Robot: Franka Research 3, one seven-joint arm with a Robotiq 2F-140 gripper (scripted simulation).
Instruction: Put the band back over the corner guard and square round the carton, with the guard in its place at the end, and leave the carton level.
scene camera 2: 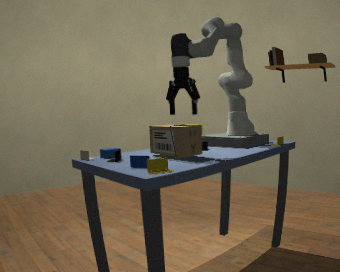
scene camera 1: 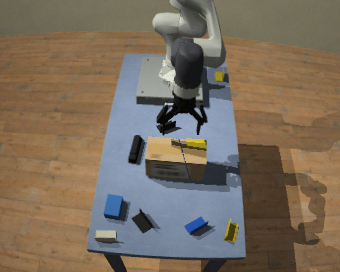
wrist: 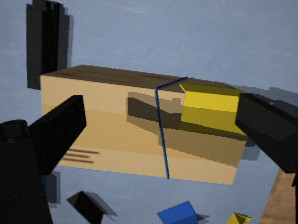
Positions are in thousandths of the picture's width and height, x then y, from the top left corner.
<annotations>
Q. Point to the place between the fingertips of my gripper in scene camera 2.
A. At 540, 421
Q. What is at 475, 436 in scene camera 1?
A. My gripper.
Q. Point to a cardboard carton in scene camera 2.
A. At 551, 517
</annotations>
